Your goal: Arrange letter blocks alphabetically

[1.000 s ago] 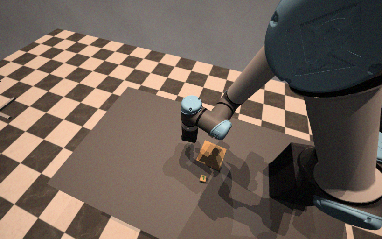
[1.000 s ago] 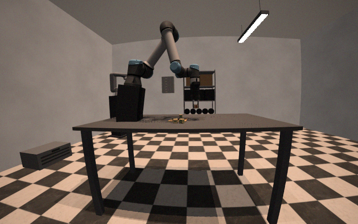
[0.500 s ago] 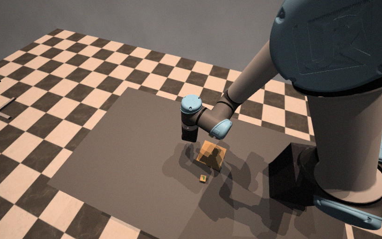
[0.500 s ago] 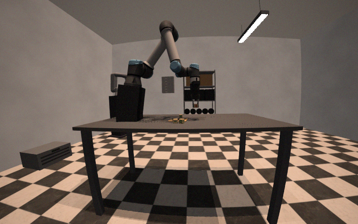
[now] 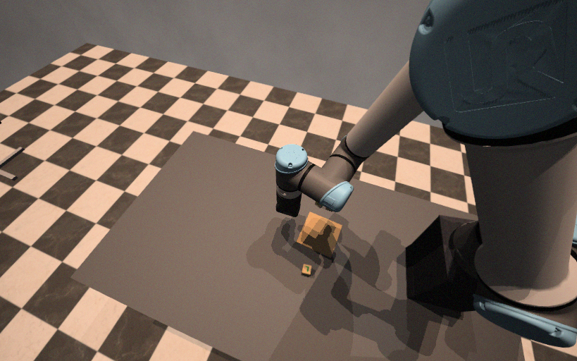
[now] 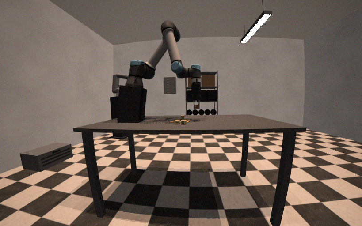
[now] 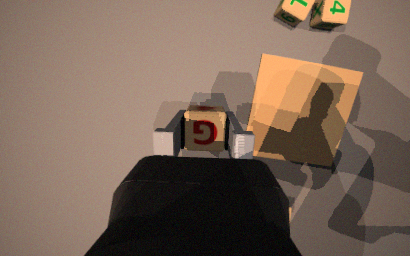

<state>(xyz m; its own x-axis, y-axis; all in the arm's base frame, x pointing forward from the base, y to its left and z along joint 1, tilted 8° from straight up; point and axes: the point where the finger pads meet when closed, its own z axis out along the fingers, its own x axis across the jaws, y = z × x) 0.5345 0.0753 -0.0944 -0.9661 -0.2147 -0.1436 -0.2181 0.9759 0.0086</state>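
The orange mat lies 130 mm behind my hand, 120 mm below it and 20 mm to the right of it.
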